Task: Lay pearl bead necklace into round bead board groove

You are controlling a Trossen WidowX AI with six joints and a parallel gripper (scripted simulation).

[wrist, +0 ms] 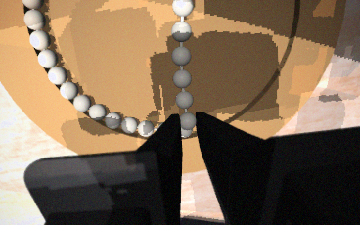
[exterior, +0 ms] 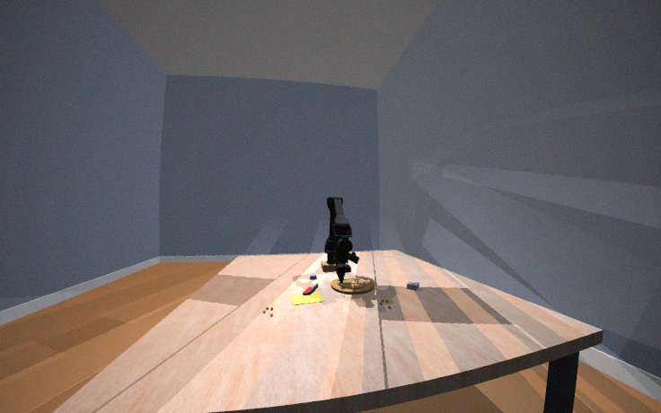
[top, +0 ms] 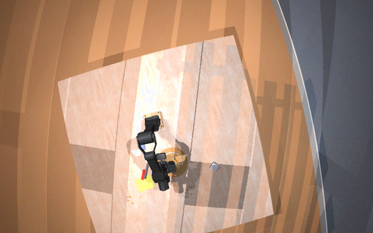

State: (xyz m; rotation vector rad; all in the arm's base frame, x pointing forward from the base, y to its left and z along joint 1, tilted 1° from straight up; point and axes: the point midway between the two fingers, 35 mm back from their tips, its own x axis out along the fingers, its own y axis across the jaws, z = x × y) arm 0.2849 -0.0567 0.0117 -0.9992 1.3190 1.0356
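The round bead board is 10 mm ahead of my gripper tip, 50 mm to the left of it and 10 mm below it. Round my gripper tip: blue block 160 mm behind, 90 mm to the right, 10 mm below; then yellow note 70 mm ahead, 180 mm to the right, 20 mm below; then red marker 150 mm to the right, 20 mm below.
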